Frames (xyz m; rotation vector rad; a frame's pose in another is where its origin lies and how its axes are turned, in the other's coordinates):
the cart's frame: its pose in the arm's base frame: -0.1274 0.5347 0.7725 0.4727 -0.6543 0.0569
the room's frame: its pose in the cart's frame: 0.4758 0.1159 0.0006 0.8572 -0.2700 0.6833
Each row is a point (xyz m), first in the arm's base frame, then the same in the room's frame.
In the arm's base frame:
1: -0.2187 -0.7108 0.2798
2: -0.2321 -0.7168 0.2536
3: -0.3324 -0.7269 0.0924
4: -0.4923 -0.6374 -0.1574
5: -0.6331 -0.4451 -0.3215
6: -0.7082 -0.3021 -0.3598
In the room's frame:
1: -1.0489 -0.0208 1.2155
2: -1.0780 -0.0148 1.2196
3: -1.2587 0.0442 1.2217
4: -1.5280 0.1618 1.1236
5: -1.6986 0.3008 0.9357
6: -1.7376 0.3939 0.8039

